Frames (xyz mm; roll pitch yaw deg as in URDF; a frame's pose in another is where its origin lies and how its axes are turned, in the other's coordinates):
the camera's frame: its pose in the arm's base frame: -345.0 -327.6 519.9 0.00 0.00 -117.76
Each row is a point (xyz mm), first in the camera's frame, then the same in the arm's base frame.
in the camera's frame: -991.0 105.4 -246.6
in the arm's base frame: 209.8 500.3 273.3
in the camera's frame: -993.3 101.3 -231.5
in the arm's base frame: 207.3 504.2 288.4
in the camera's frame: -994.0 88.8 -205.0
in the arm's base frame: 196.6 510.6 314.9
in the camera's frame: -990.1 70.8 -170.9
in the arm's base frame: 178.8 515.6 349.0
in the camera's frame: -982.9 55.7 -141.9
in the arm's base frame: 162.1 516.2 378.0
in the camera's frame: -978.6 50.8 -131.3
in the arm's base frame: 155.8 514.7 388.6
